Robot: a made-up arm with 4 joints. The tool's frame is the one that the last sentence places. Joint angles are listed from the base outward.
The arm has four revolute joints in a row. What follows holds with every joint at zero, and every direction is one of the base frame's. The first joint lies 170 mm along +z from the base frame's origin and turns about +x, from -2.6 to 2.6 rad. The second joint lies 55 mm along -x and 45 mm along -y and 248 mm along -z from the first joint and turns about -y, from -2.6 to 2.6 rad. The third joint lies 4 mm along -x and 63 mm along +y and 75 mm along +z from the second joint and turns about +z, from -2.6 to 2.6 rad. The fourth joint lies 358 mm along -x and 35 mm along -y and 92 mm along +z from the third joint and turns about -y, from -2.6 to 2.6 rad. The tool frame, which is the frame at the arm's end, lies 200 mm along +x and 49 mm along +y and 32 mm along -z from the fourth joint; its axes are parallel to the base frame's.
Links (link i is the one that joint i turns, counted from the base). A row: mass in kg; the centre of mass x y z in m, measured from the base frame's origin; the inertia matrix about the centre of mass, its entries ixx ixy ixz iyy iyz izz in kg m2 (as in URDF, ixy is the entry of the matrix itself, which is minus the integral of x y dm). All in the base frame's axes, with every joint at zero. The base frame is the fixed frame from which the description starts. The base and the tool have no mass.
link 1: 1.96; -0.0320 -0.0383 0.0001; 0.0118 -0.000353 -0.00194 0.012 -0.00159 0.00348
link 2: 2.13; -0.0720 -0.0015 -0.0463; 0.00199 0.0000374 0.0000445 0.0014 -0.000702 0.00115
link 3: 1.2; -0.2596 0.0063 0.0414; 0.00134 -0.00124 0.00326 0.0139 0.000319 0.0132
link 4: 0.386; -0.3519 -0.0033 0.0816; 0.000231 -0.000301 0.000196 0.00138 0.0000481 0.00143
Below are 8 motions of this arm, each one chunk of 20 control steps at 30 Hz.
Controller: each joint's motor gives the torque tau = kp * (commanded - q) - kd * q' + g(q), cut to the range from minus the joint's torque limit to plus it. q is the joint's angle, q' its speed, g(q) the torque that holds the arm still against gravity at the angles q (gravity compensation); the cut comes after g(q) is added. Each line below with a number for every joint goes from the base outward.
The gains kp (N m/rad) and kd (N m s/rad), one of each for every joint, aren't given. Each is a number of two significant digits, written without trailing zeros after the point. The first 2 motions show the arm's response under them.
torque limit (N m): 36 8.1 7.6 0.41
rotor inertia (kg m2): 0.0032 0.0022 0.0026 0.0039
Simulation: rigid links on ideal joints. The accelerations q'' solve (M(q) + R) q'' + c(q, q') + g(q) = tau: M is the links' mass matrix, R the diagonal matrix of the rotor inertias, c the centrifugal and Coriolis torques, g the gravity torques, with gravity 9.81 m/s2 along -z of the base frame. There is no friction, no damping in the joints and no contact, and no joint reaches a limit. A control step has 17 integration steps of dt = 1/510 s. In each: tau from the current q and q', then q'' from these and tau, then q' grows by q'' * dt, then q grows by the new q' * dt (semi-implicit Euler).
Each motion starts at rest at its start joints. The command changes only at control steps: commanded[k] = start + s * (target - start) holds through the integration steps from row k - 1 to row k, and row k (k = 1, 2, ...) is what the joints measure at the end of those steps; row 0 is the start. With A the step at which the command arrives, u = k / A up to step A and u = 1 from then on. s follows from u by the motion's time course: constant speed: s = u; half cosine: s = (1 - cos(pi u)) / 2; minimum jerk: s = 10 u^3 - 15 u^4 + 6 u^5; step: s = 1 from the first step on.
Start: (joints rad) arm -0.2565 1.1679 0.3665 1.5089
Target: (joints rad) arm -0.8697 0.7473 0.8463 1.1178
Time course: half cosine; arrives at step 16
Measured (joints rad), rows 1 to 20:
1: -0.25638 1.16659 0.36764 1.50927
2: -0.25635 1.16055 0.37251 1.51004
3: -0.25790 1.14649 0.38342 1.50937
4: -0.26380 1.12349 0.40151 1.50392
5: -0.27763 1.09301 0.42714 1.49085
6: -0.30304 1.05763 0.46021 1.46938
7: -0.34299 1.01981 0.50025 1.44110
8: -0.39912 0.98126 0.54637 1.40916
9: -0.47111 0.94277 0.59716 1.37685
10: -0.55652 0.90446 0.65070 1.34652
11: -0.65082 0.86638 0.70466 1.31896
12: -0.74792 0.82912 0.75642 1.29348
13: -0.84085 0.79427 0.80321 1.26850
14: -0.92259 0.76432 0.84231 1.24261
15: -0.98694 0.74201 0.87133 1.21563
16: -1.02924 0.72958 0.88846 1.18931
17: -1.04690 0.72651 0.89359 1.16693
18: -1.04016 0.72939 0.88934 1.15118
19: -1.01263 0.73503 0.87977 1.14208
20: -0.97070 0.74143 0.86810 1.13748
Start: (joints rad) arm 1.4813 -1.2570 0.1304 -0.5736
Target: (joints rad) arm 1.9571 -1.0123 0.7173 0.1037
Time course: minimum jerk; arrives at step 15
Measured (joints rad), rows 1 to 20:
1: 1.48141 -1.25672 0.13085 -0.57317
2: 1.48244 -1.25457 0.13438 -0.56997
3: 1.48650 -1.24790 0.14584 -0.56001
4: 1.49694 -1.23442 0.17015 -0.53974
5: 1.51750 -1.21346 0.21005 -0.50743
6: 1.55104 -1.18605 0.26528 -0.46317
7: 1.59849 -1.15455 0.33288 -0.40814
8: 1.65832 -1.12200 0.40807 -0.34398
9: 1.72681 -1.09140 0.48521 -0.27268
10: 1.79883 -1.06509 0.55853 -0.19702
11: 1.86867 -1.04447 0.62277 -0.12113
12: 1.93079 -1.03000 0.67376 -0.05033
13: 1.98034 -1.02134 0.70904 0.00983
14: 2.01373 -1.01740 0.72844 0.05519
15: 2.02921 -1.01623 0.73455 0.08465
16: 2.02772 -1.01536 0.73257 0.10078
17: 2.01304 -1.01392 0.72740 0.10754
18: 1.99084 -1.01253 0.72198 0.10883
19: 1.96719 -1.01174 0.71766 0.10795
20: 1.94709 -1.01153 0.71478 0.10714
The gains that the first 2 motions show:
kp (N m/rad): 47 110 68 1.8
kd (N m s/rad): 1.9 2.8 2.5 0.13
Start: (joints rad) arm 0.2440 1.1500 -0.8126 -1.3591
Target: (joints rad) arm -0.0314 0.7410 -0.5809 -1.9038
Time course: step
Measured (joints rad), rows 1 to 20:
1: 0.24272 1.09917 -0.74932 -1.41926
2: 0.21283 0.98572 -0.65992 -1.58155
3: 0.14132 0.84034 -0.60423 -1.77202
4: 0.04836 0.72534 -0.57214 -1.95187
5: -0.03829 0.69733 -0.55804 -2.11171
6: -0.10493 0.72382 -0.55278 -2.22802
7: -0.14954 0.75459 -0.54730 -2.26637
8: -0.17417 0.76557 -0.54103 -2.20954
9: -0.18075 0.76085 -0.53827 -2.09777
10: -0.17079 0.75247 -0.54137 -1.98793
11: -0.14670 0.74724 -0.54938 -1.90706
12: -0.11273 0.74564 -0.56004 -1.86116
13: -0.07419 0.74512 -0.57129 -1.84553
14: -0.03626 0.74361 -0.58174 -1.85117
15: -0.00317 0.74081 -0.59048 -1.86855
16: 0.02215 0.73769 -0.59693 -1.88971
17: 0.03808 0.73537 -0.60078 -1.90910
18: 0.04417 0.73441 -0.60199 -1.92358
19: 0.04110 0.73483 -0.60078 -1.93199
20: 0.03043 0.73626 -0.59760 -1.93455

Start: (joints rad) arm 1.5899 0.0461 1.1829 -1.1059
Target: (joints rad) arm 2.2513 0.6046 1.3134 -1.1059
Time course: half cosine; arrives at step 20
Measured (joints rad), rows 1 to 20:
1: 1.59007 0.04846 1.18374 -1.10561
2: 1.59146 0.05631 1.18626 -1.10501
3: 1.59612 0.07050 1.19031 -1.10472
4: 1.60642 0.09098 1.19566 -1.10530
5: 1.62448 0.11737 1.20216 -1.10699
6: 1.65168 0.14907 1.20973 -1.10981
7: 1.68851 0.18531 1.21820 -1.11360
8: 1.73447 0.22521 1.22727 -1.11809
9: 1.78824 0.26777 1.23659 -1.12284
10: 1.84785 0.31188 1.24579 -1.12734
11: 1.91097 0.35642 1.25457 -1.13100
12: 1.97518 0.40020 1.26276 -1.13329
13: 2.03814 0.44209 1.27028 -1.13382
14: 2.09773 0.48101 1.27712 -1.13244
15: 2.15217 0.51600 1.28329 -1.12925
16: 2.19998 0.54619 1.28875 -1.12460
17: 2.24000 0.57088 1.29343 -1.11901
18: 2.27136 0.58950 1.29719 -1.11308
19: 2.29348 0.60164 1.29988 -1.10740
20: 2.30601 0.60703 1.30139 -1.10250

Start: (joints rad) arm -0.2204 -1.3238 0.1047 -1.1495
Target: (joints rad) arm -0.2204 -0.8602 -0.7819 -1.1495
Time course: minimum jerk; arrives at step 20
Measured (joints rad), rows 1 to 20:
1: -0.22037 -1.32362 0.10442 -1.14942
2: -0.22015 -1.32215 0.10218 -1.14881
3: -0.21949 -1.31719 0.09449 -1.14713
4: -0.21825 -1.30634 0.07728 -1.14432
5: -0.21656 -1.28799 0.04737 -1.14123
6: -0.21478 -1.26175 0.00333 -1.13931
7: -0.21335 -1.22829 -0.05433 -1.14005
8: -0.21256 -1.18899 -0.12362 -1.14430
9: -0.21245 -1.14560 -0.20162 -1.15196
10: -0.21293 -1.10011 -0.28497 -1.16203
11: -0.21385 -1.05459 -0.37021 -1.17290
12: -0.21519 -1.01114 -0.45391 -1.18279
13: -0.21700 -0.97165 -0.53286 -1.19016
14: -0.21937 -0.93762 -0.60416 -1.19398
15: -0.22226 -0.90994 -0.66540 -1.19391
16: -0.22551 -0.88892 -0.71476 -1.19026
17: -0.22875 -0.87437 -0.75118 -1.18393
18: -0.23153 -0.86568 -0.77466 -1.17610
19: -0.23334 -0.86174 -0.78646 -1.16798
20: -0.23364 -0.86081 -0.78939 -1.16043

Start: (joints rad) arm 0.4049 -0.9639 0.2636 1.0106
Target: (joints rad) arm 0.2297 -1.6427 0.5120 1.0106
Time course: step
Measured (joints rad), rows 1 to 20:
1: 0.37653 -0.99103 0.32091 1.01101
2: 0.31782 -1.08080 0.42969 1.01800
3: 0.25739 -1.26580 0.49351 1.04654
4: 0.20201 -1.54241 0.49135 1.11187
5: 0.16114 -1.78564 0.47749 1.17875
6: 0.14413 -1.97380 0.47857 1.21101
7: 0.15046 -2.11335 0.49631 1.20527
8: 0.17294 -2.21180 0.51913 1.17209
9: 0.20302 -2.27525 0.53485 1.12432
10: 0.23424 -2.30678 0.53914 1.07359
11: 0.26259 -2.30656 0.53493 1.02931
12: 0.28541 -2.27358 0.52744 0.99776
13: 0.30068 -2.20687 0.52053 0.98183
14: 0.30684 -2.10568 0.51597 0.98188
15: 0.30312 -1.96897 0.51394 0.99701
16: 0.28974 -1.79505 0.51354 1.02619
17: 0.26266 -1.63301 0.50340 1.06734
18: 0.22244 -1.57029 0.48367 1.10248
19: 0.18412 -1.58674 0.47396 1.11669
20: 0.16051 -1.62585 0.48126 1.10973

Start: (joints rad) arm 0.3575 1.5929 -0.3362 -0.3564
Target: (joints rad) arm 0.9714 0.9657 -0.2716 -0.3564
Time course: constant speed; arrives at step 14
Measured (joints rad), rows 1 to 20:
1: 0.36119 1.57525 -0.32857 -0.36957
2: 0.37024 1.53272 -0.31703 -0.39088
3: 0.38602 1.47828 -0.30669 -0.40259
4: 0.41064 1.42500 -0.29861 -0.39782
5: 0.44546 1.37789 -0.29258 -0.38245
6: 0.49059 1.33537 -0.28853 -0.36671
7: 0.54506 1.29398 -0.28649 -0.35749
8: 0.60723 1.25157 -0.28633 -0.35619
9: 0.67499 1.20777 -0.28764 -0.36058
10: 0.74587 1.16306 -0.28981 -0.36748
11: 0.81721 1.11785 -0.29214 -0.37438
12: 0.88638 1.07225 -0.29394 -0.37972
13: 0.95103 1.02622 -0.29461 -0.38262
14: 1.00937 0.97983 -0.29365 -0.38272
15: 1.05664 0.95041 -0.29672 -0.36663
16: 1.08890 0.94591 -0.30211 -0.33924
17: 1.10461 0.95403 -0.30534 -0.31957
18: 1.10399 0.96211 -0.30482 -0.31643
19: 1.08920 0.96557 -0.30081 -0.32586
20: 1.06374 0.96594 -0.29416 -0.33939

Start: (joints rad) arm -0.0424 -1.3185 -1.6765 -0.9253
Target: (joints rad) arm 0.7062 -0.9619 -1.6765 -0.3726
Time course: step
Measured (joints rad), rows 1 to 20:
1: 0.02122 -1.12597 -1.81035 -0.88586
2: 0.17886 -1.01899 -1.97014 -0.79032
3: 0.38231 -0.99603 -2.10605 -0.66189
4: 0.58243 -0.99012 -2.19246 -0.55263
5: 0.74140 -0.98692 -2.18737 -0.47929
6: 0.84064 -0.98580 -2.06514 -0.43853
7: 0.88562 -0.97548 -1.84483 -0.42787
8: 0.91660 -0.93793 -1.66830 -0.42902
9: 0.94052 -0.92563 -1.57509 -0.42007
10: 0.94649 -0.92580 -1.56114 -0.40356
11: 0.92851 -0.93951 -1.59435 -0.38475
12: 0.88441 -0.95353 -1.63536 -0.36938
13: 0.82057 -0.96220 -1.66519 -0.36207
14: 0.74890 -0.96646 -1.68238 -0.36345
15: 0.68189 -0.96861 -1.69209 -0.37070
16: 0.62894 -0.96998 -1.69837 -0.37972
17: 0.59514 -0.97077 -1.70237 -0.38714
18: 0.58171 -0.97078 -1.70373 -0.39127
19: 0.58691 -0.96990 -1.70208 -0.39211
20: 0.60696 -0.96823 -1.69767 -0.39063

